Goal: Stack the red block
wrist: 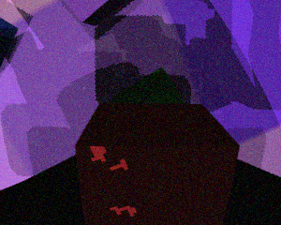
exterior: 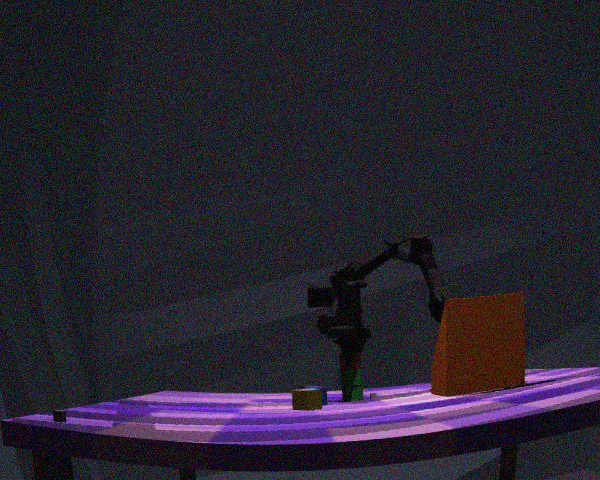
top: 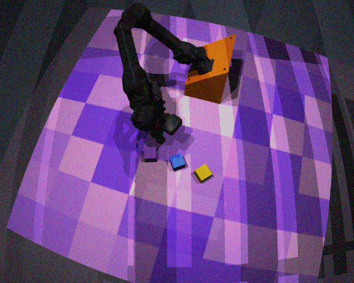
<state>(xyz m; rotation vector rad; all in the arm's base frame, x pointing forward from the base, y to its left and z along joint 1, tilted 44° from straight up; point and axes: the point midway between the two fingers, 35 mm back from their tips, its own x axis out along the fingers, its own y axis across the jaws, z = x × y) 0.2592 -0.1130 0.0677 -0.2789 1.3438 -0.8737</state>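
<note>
Right now my gripper tip is 10 mm below the red block. Also, from my gripper tip: yellow block (200 mm to the left, 120 mm ahead, 70 mm below); blue block (100 mm to the left, 100 mm ahead, 70 mm below); purple block (100 mm ahead, 70 mm below).
</note>
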